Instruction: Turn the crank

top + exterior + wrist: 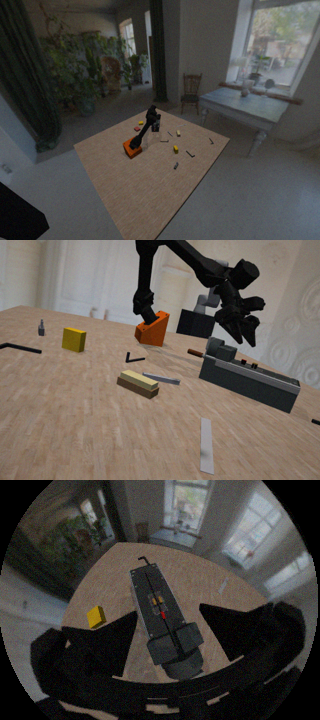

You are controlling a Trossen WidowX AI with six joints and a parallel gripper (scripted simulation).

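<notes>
Now: gripper tip 10 mm to the right of the red pointer and 50 mm above it. The rest, counted from my gripper tip: brown crank handle (130 mm behind, 80 mm to the right, 70 mm below); then red block (180 mm behind, 180 mm to the left, 120 mm below); then grey bar (30 mm behind, 240 mm to the right, 130 mm below).
</notes>
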